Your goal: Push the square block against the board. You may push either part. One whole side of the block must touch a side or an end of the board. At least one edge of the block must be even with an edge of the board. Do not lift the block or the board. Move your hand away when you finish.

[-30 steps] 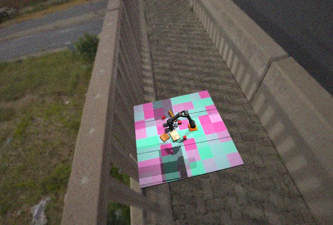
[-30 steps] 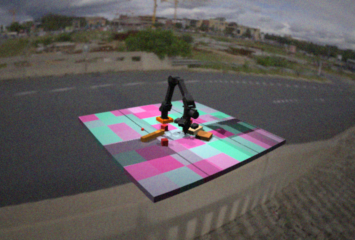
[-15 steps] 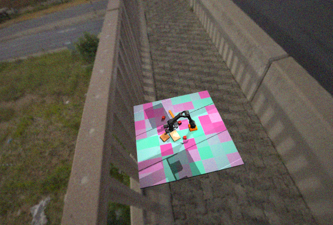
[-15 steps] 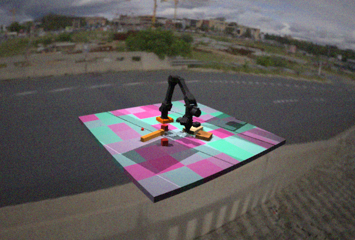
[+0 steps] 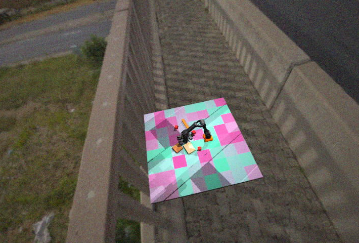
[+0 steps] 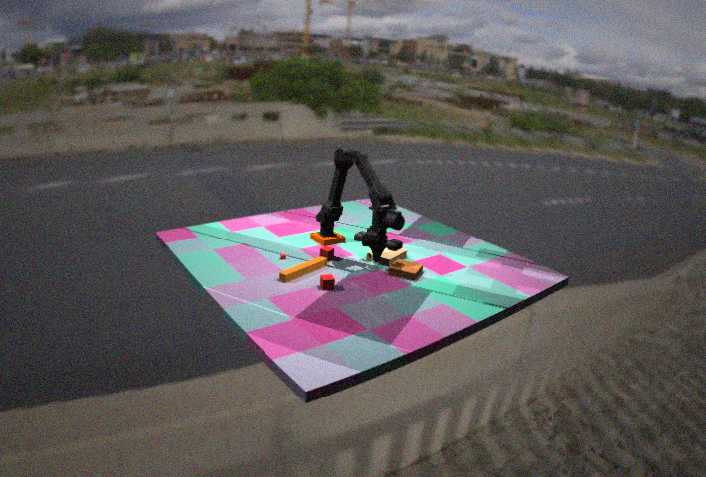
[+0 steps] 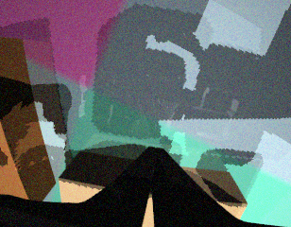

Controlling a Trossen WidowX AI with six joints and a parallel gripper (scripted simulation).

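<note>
My gripper tip is 70 mm to the right of the board and 40 mm past it. Also, from my gripper tip: orange bar (290 mm to the right, 10 mm behind); then square block (110 mm ahead, 70 mm to the left).
</note>
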